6 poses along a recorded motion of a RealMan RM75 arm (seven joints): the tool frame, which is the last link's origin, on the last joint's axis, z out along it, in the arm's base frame.
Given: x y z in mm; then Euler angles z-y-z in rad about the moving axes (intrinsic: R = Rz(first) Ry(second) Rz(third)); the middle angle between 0 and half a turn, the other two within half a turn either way.
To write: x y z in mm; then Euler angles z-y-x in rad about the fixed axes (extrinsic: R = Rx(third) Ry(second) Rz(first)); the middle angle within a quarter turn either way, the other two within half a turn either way. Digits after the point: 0 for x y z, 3 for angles.
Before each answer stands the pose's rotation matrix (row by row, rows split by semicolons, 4 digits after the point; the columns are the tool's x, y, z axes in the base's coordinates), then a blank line. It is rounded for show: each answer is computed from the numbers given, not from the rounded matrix.
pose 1, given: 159 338 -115 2.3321 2.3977 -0.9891
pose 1, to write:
0.8838 0.0264 -0.4671; 0.2837 -0.8241 0.4902; -0.3721 -0.5658 -0.7358

159 338 -115 -0.030 -0.486 -2.554
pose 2, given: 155 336 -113 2.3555 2.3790 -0.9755
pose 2, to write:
0.8724 0.0262 -0.4881; 0.2982 -0.8199 0.4888; -0.3874 -0.5720 -0.7230

155 336 -113 -0.030 -0.510 -2.547
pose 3, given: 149 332 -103 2.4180 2.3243 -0.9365
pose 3, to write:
0.8372 0.0207 -0.5466; 0.3352 -0.8090 0.4829; -0.4322 -0.5874 -0.6842

149 332 -103 -0.025 -0.578 -2.527
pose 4, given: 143 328 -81 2.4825 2.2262 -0.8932
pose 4, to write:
0.7792 -0.0085 -0.6267; 0.3819 -0.7864 0.4855; -0.4970 -0.6177 -0.6095

143 328 -81 0.011 -0.677 -2.469
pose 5, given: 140 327 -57 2.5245 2.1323 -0.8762
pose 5, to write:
0.7226 -0.0367 -0.6903; 0.4294 -0.7588 0.4898; -0.5418 -0.6503 -0.5325

140 327 -57 0.051 -0.762 -2.398
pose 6, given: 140 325 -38 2.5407 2.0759 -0.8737
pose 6, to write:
0.6897 -0.0569 -0.7218; 0.4568 -0.7393 0.4948; -0.5618 -0.6710 -0.4839

140 325 -38 0.082 -0.806 -2.345
